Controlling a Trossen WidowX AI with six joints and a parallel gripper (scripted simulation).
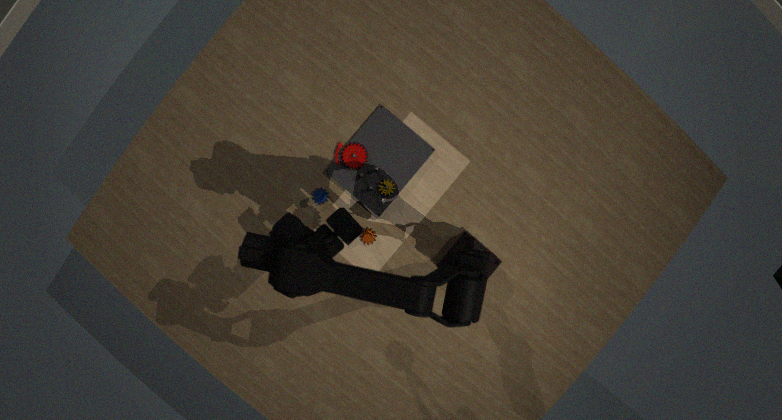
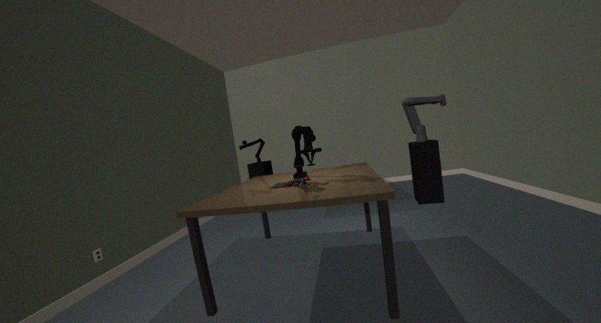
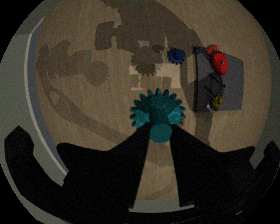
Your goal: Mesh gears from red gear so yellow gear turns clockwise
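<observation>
Right now my gripper tip is 60 mm short of the grey board, 210 mm to the left of it and 140 mm above it. The rest, counted from my gripper tip: orange gear 60 mm behind, 70 mm to the right, 140 mm below; teal gear 10 mm below; blue gear 90 mm ahead, 50 mm to the right, 140 mm below.
</observation>
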